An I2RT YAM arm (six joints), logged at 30 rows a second.
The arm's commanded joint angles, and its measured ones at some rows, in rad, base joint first. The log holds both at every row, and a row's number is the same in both.
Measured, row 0:
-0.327, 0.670, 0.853, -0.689, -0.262, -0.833
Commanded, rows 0 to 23:
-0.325, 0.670, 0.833, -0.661, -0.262, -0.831
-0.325, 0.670, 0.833, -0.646, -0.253, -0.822
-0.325, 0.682, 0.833, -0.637, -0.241, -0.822
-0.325, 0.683, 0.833, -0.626, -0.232, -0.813
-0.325, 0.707, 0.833, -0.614, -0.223, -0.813
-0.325, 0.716, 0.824, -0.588, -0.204, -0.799
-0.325, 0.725, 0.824, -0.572, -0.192, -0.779
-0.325, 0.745, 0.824, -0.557, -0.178, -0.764
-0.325, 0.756, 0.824, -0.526, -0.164, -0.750
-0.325, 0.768, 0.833, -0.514, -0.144, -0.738
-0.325, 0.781, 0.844, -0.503, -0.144, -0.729
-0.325, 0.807, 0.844, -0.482, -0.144, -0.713
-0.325, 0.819, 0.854, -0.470, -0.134, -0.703
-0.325, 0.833, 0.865, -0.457, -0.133, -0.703
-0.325, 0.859, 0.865, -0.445, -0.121, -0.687
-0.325, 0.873, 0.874, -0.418, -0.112, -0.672
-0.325, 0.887, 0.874, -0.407, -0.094, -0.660
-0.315, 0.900, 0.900, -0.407, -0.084, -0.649
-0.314, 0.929, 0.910, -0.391, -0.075, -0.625
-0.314, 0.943, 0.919, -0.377, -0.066, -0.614
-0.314, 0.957, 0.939, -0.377, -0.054, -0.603
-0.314, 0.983, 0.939, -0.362, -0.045, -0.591
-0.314, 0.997, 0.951, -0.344, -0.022, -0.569
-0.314, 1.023, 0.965, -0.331, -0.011, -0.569
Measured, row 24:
-0.319, 0.993, 0.899, -0.421, -0.069, -0.633
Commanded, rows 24 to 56:
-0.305, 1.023, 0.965, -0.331, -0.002, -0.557
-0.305, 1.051, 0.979, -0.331, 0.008, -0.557
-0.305, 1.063, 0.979, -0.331, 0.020, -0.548
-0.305, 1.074, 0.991, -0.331, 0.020, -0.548
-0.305, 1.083, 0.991, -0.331, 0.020, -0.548
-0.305, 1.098, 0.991, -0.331, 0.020, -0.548
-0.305, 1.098, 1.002, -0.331, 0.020, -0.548
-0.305, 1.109, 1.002, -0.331, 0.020, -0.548
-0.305, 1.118, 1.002, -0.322, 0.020, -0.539
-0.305, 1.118, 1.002, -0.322, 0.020, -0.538
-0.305, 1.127, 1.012, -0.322, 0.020, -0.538
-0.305, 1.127, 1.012, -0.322, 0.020, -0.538
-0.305, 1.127, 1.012, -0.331, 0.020, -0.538
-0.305, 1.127, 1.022, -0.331, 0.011, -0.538
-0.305, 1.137, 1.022, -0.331, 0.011, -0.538
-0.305, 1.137, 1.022, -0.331, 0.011, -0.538
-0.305, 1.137, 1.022, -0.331, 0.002, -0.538
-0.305, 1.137, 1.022, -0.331, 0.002, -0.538
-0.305, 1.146, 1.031, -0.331, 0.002, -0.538
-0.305, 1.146, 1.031, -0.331, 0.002, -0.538
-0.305, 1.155, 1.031, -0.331, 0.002, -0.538
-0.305, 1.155, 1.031, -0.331, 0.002, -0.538
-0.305, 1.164, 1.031, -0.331, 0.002, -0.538
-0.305, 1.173, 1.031, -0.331, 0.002, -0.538
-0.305, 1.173, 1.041, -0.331, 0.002, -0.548
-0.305, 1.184, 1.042, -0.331, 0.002, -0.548
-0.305, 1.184, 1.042, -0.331, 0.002, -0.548
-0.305, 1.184, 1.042, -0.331, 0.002, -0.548
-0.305, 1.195, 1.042, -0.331, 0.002, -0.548
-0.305, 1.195, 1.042, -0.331, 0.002, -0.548
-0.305, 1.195, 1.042, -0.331, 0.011, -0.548
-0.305, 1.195, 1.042, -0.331, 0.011, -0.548
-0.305, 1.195, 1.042, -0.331, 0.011, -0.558
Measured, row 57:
-0.312, 1.203, 0.997, -0.355, 0.006, -0.555
